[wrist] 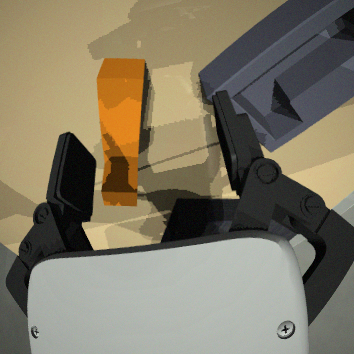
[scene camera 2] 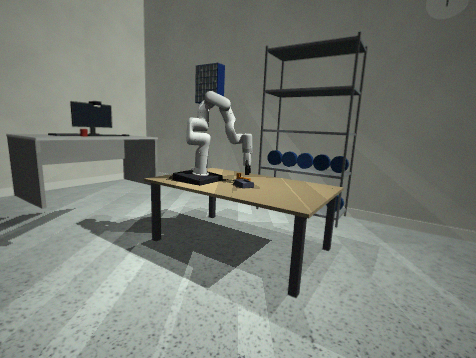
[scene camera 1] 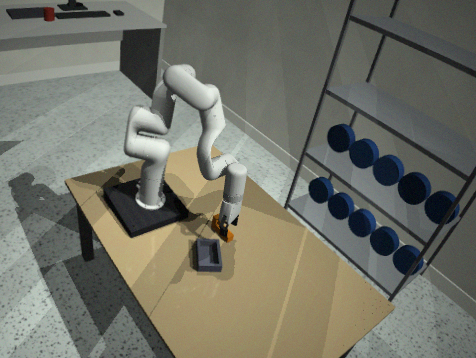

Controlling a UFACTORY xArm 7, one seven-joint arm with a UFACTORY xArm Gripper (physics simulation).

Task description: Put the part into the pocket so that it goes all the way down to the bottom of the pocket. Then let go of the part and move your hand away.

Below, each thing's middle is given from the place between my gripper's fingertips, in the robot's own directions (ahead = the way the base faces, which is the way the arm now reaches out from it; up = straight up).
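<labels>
Counting from my hand, I find the orange L-shaped block (wrist: 119, 81) 4 cm behind, 2 cm to the left and 4 cm below. The dark grey pocket block (scene camera 1: 208, 252) is 2 cm ahead of my hand and 5 cm below it, and it is 12 cm to the right of it as well.
</labels>
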